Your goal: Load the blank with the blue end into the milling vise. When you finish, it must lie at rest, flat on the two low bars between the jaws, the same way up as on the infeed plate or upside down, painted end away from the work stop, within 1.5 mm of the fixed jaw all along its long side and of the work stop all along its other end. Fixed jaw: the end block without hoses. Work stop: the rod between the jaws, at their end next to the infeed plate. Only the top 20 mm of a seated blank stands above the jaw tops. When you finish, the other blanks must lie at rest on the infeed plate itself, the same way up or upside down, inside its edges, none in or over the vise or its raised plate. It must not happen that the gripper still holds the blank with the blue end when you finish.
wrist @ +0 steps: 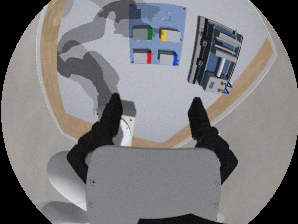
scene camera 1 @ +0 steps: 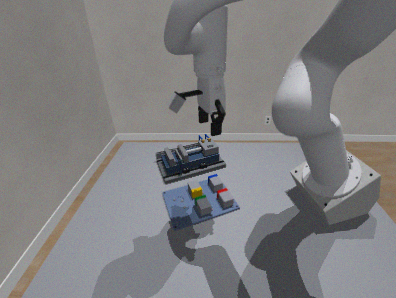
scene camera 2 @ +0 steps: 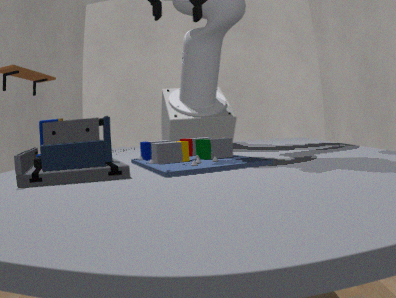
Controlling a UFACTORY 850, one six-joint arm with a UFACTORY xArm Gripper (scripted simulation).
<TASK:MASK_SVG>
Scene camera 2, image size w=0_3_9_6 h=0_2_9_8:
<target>yellow-ended blank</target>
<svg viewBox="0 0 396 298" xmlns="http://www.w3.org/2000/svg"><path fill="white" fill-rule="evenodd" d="M188 141L151 143L153 161L156 164L190 161Z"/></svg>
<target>green-ended blank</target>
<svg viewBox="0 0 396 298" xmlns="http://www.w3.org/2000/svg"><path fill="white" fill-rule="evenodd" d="M195 140L196 155L199 155L200 159L233 157L232 138Z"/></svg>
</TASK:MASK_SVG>
